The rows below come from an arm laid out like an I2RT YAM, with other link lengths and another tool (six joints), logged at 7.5 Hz.
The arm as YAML. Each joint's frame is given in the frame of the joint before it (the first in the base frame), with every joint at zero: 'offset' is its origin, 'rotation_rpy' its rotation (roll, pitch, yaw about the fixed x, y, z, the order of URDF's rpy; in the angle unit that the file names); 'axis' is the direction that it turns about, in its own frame. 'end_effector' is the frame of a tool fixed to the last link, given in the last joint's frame.
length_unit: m
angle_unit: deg
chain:
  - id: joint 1
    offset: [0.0, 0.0, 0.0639]
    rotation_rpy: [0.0, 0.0, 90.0]
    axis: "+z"
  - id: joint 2
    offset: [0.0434, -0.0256, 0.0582]
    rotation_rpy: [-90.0, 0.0, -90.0]
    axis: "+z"
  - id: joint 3
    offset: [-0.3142, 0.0, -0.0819]
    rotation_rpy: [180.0, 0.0, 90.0]
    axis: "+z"
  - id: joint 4
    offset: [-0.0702, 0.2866, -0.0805]
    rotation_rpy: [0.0, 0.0, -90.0]
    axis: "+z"
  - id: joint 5
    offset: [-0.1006, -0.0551, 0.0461]
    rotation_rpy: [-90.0, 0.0, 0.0]
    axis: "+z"
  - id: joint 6
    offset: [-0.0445, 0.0, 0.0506]
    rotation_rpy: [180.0, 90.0, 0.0]
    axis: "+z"
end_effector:
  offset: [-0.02, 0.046, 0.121]
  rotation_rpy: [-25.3, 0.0, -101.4]
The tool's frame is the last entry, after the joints.
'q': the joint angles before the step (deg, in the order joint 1, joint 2, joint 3, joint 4, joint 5, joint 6). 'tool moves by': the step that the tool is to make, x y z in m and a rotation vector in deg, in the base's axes. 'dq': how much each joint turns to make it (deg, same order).
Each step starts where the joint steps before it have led.
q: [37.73 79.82 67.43 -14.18 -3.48 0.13]
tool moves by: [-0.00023 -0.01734 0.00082 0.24 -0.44 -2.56]
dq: [-1.18 -1.87 -1.73 0.39 1.27 0.55]
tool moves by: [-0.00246 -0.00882 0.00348 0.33 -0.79 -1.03]
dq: [-0.46 -1.55 -1.20 0.48 0.60 0.06]
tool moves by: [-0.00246 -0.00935 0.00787 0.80 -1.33 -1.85]
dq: [-0.22 -1.75 -1.02 0.82 1.54 0.55]
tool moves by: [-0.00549 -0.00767 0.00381 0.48 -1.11 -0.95]
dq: [-0.04 -2.00 -1.66 0.83 0.94 0.12]
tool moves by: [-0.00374 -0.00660 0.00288 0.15 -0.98 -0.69]
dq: [-0.14 -1.53 -1.26 0.61 0.68 -0.21]
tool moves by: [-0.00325 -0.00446 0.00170 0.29 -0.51 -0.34]
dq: [-0.14 -1.16 -0.90 0.33 0.20 0.01]
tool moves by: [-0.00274 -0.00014 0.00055 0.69 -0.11 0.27]
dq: [0.02 -0.67 -0.63 0.44 -0.41 0.38]
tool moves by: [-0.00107 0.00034 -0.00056 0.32 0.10 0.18]
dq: [0.00 -0.20 -0.27 0.16 -0.28 0.24]
